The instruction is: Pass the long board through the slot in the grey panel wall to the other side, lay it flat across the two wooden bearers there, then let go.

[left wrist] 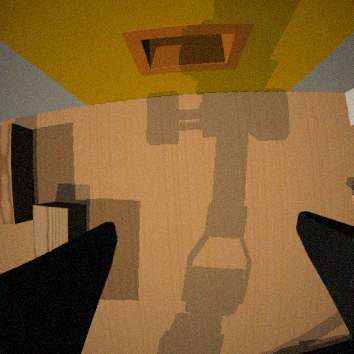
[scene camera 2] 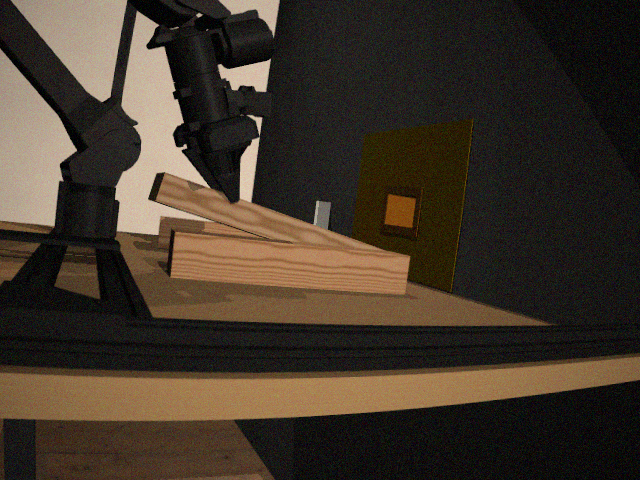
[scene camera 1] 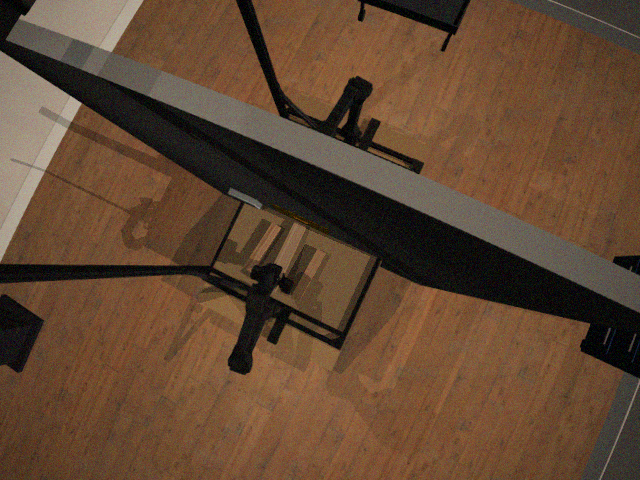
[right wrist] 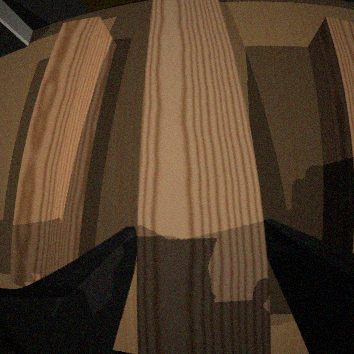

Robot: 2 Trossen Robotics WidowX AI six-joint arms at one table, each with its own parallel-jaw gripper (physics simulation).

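The long board (scene camera 1: pixel 293 240) (scene camera 2: pixel 268 222) (right wrist: pixel 195 110) is on the right arm's side, tilted, its wall-side end low and partly hidden behind a wooden block in scene camera 2. My right gripper (scene camera 1: pixel 279 272) (scene camera 2: pixel 235 198) (right wrist: pixel 199 232) is shut on it. The slot frame (scene camera 2: pixel 418 206) (left wrist: pixel 136 50) sits in a yellow plate (scene camera 2: pixel 377 165) (left wrist: pixel 90 50) on the grey panel wall (scene camera 1: pixel 320 139) (scene camera 2: pixel 310 103); no board is in the slot. My left gripper (left wrist: pixel 208 227) is open and empty. Left in its view are two wooden pieces, one (left wrist: pixel 5 170) beyond the other (left wrist: pixel 50 225), likely the bearers.
On the right arm's side, one wooden block (scene camera 1: pixel 267 242) (scene camera 2: pixel 173 229) (right wrist: pixel 70 115) and another (scene camera 1: pixel 316 260) (scene camera 2: pixel 289 263) (right wrist: pixel 342 40) lie on either side of the long board. A light grey block (scene camera 1: pixel 245 197) (scene camera 2: pixel 322 214) (right wrist: pixel 12 25) stands near the wall.
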